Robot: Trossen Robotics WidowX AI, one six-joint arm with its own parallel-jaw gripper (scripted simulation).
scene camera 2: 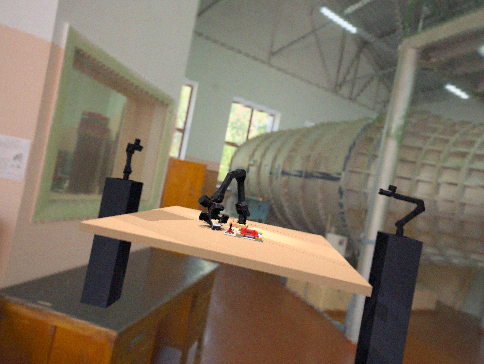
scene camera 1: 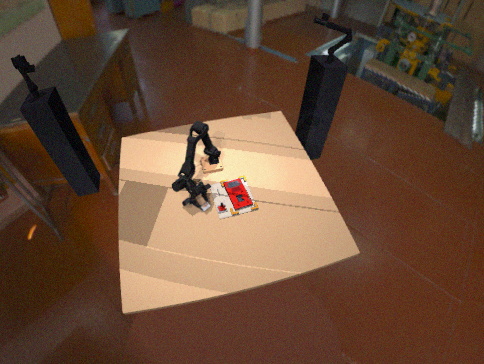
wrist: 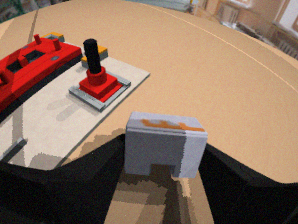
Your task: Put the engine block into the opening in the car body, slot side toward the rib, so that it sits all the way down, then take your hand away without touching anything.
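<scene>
My gripper [wrist: 162,143], visible. Grey engine block [wrist: 178,141], visible too.
</scene>
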